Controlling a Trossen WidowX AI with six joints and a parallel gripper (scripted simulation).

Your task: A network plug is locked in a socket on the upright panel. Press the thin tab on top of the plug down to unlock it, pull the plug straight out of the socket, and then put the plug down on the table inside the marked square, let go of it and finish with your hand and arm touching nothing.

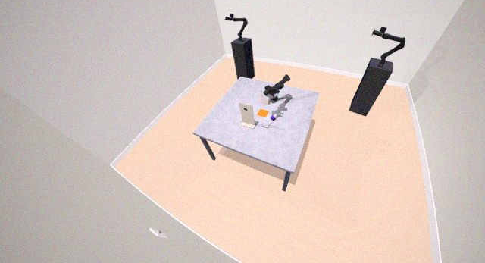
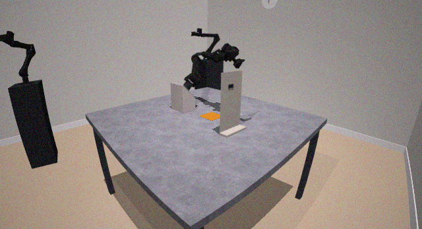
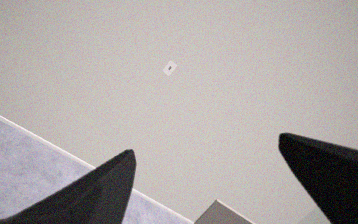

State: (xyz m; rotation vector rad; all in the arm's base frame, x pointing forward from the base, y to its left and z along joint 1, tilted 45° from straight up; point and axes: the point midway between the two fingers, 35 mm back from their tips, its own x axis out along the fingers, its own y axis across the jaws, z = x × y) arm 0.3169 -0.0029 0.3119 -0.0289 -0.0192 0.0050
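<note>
My gripper tip is now 12 cm short of the network plug, 20 cm to the left of it and 15 cm above it. Also, from my gripper tip: flat pale plate (3 cm ahead, 40 cm below); then upright beige panel (14 cm ahead, 21 cm to the right, 25 cm below); then purple object (8 cm behind, 2 cm to the left, 38 cm below).
</note>
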